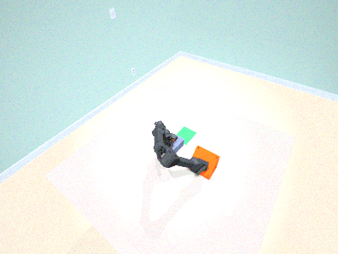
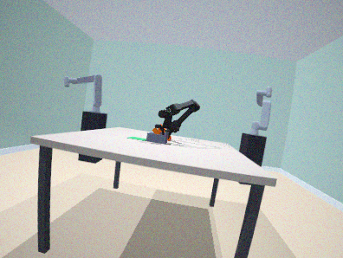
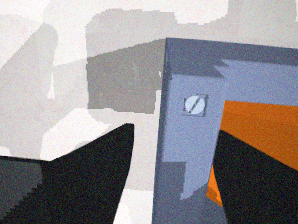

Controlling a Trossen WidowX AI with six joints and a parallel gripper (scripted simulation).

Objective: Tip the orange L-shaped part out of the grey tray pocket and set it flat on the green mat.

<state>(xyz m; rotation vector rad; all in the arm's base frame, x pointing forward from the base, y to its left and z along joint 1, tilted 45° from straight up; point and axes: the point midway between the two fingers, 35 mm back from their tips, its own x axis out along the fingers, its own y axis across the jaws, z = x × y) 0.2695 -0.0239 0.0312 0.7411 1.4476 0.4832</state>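
Now: the orange L-shaped part 5 cm to the right of my gripper tip, 1 cm behind it and 1 cm above it. The rest, counted from my gripper tip: green mat 22 cm to the right, 5 cm below, 4 cm behind.
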